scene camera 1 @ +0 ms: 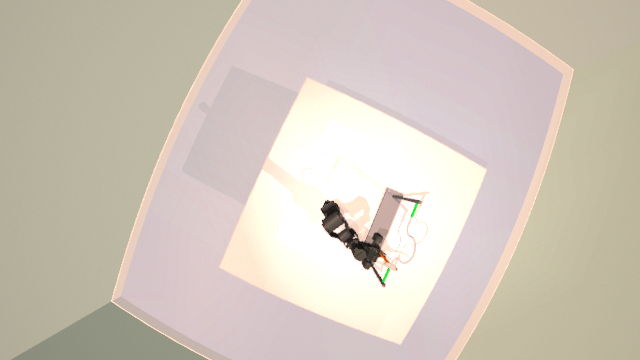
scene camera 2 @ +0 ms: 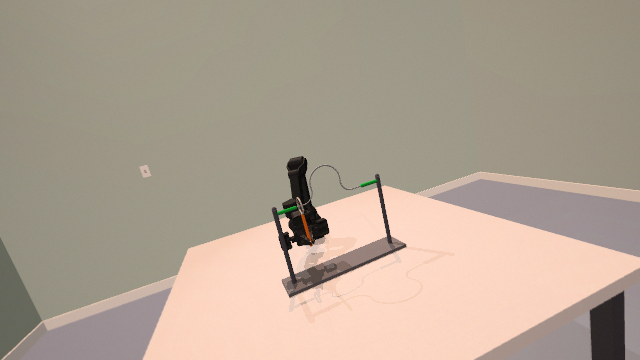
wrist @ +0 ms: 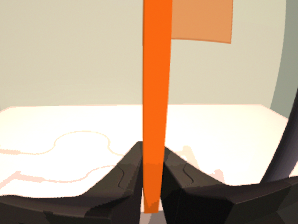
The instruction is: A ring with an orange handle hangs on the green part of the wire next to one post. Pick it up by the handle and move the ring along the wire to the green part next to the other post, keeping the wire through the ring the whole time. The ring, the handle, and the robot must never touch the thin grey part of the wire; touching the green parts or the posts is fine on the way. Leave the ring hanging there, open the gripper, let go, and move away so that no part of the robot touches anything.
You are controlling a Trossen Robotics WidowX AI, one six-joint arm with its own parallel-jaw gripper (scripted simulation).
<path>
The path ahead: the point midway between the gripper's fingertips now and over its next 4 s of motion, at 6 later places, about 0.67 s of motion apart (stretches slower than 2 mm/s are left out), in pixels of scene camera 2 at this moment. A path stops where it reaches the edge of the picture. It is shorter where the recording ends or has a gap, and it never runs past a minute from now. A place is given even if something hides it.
My gripper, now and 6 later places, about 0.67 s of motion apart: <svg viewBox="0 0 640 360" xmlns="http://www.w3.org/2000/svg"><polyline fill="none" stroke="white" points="312,243 324,236 338,225 343,206 341,187 339,178 339,180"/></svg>
</path>
